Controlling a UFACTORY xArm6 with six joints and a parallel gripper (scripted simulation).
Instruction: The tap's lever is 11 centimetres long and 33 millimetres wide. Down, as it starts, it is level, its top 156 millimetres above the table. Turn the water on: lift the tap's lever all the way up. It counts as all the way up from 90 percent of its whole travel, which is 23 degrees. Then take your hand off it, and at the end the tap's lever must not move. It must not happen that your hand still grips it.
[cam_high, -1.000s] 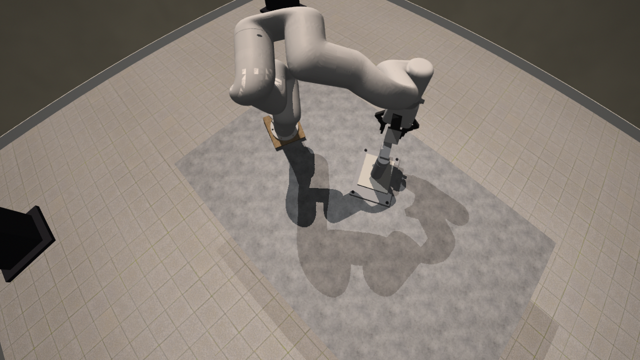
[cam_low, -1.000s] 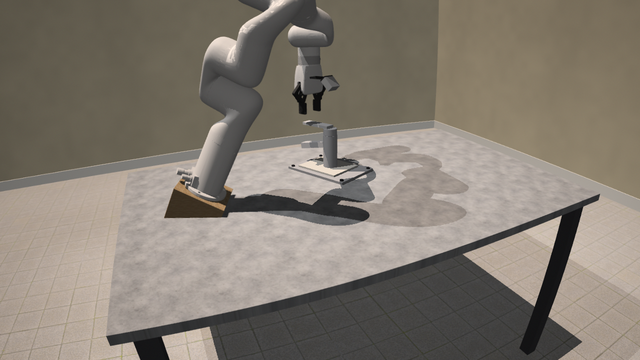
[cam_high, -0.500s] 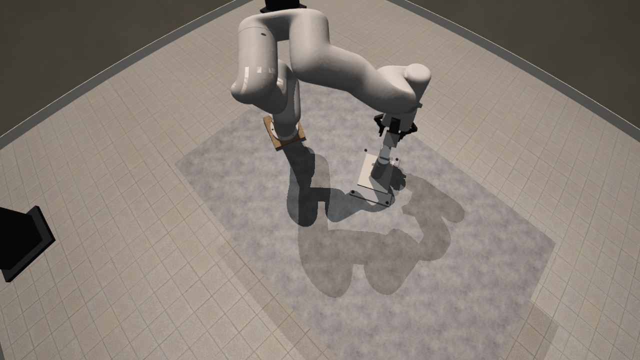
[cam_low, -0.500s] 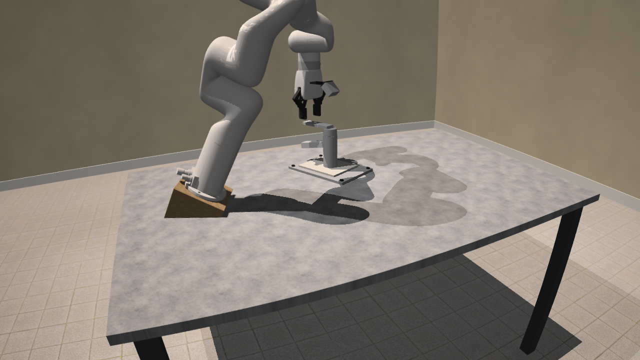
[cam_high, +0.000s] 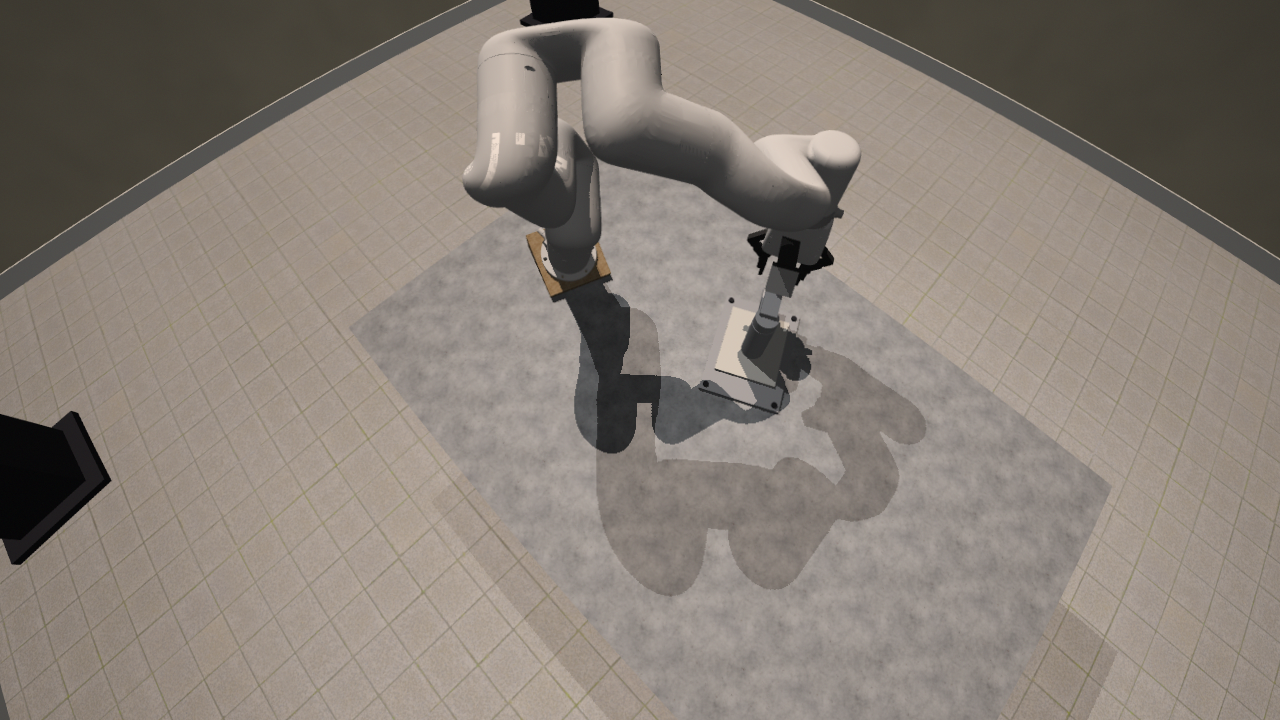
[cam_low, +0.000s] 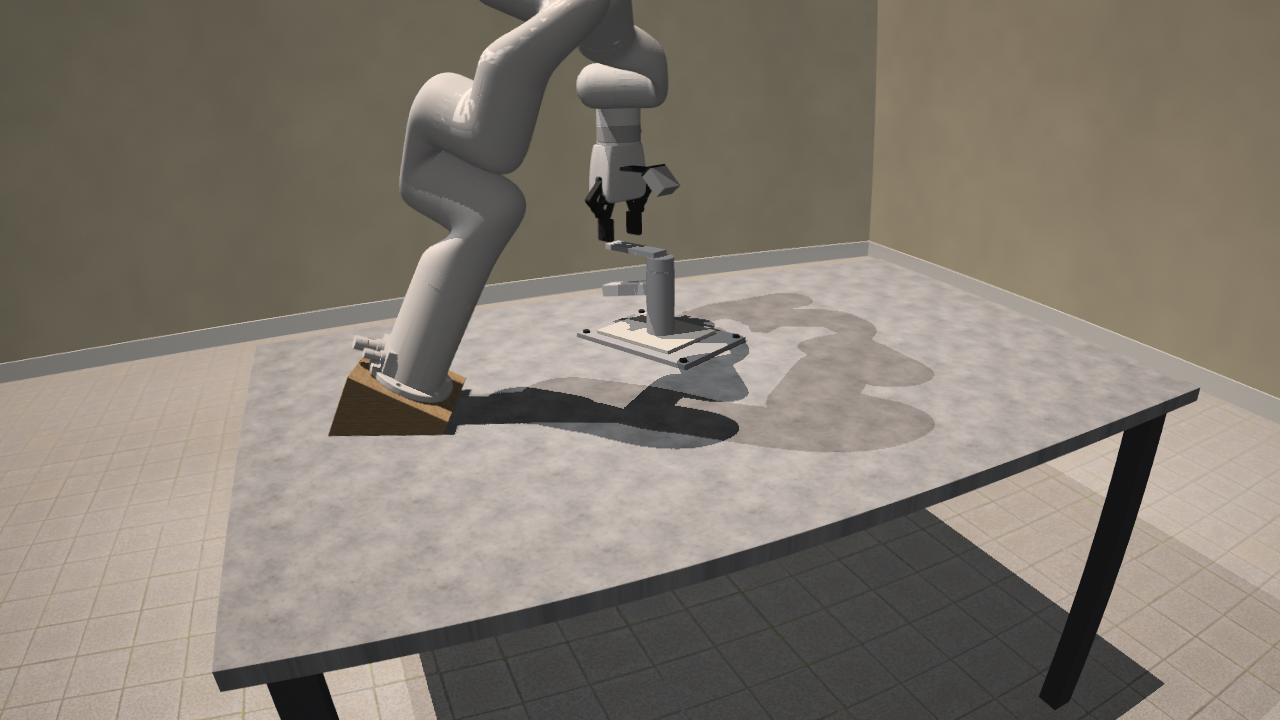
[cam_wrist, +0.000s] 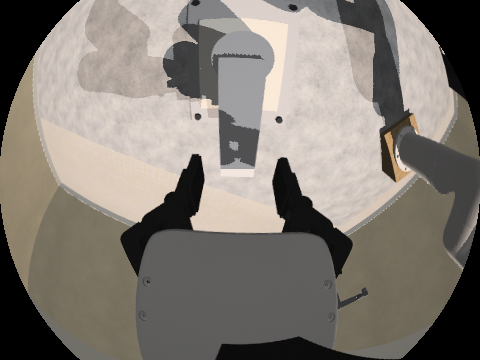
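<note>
The tap lever lies 6 cm to the right of my hand, 4 cm below it and 2 cm ahead of it. From my hand the other things lie so: base plate 18 cm below, 8 cm to the right, 3 cm ahead.
</note>
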